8 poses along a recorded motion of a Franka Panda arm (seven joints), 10 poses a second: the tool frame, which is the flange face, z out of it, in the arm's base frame.
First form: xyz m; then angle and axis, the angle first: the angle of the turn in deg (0 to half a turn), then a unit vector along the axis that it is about.
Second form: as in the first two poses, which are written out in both.
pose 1, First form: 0.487 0.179 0.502 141.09 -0.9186 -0.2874 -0.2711
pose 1, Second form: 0.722 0.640 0.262 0.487; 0.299 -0.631 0.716 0.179; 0.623 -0.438 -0.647 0.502; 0 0 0 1
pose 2, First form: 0.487 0.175 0.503 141.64 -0.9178 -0.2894 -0.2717
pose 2, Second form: 0.719 0.643 0.265 0.487; 0.305 -0.635 0.710 0.175; 0.625 -0.429 -0.652 0.503; 0 0 0 1
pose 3, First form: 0.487 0.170 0.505 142.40 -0.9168 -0.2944 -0.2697
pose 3, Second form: 0.714 0.648 0.264 0.487; 0.319 -0.637 0.702 0.170; 0.623 -0.417 -0.662 0.505; 0 0 0 1
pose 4, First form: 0.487 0.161 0.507 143.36 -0.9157 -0.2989 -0.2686
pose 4, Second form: 0.709 0.654 0.265 0.487; 0.333 -0.641 0.691 0.161; 0.622 -0.402 -0.672 0.507; 0 0 0 1
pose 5, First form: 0.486 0.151 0.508 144.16 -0.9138 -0.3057 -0.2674
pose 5, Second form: 0.701 0.662 0.263 0.486; 0.349 -0.641 0.683 0.151; 0.621 -0.387 -0.681 0.508; 0 0 0 1
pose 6, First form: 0.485 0.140 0.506 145.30 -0.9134 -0.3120 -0.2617
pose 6, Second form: 0.698 0.668 0.258 0.485; 0.370 -0.645 0.669 0.140; 0.613 -0.371 -0.697 0.506; 0 0 0 1
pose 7, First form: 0.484 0.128 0.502 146.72 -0.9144 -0.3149 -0.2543
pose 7, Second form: 0.699 0.668 0.254 0.484; 0.389 -0.654 0.649 0.128; 0.600 -0.355 -0.717 0.502; 0 0 0 1
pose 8, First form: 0.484 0.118 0.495 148.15 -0.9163 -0.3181 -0.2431
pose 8, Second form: 0.704 0.667 0.244 0.484; 0.411 -0.662 0.627 0.118; 0.580 -0.341 -0.740 0.495; 0 0 0 1
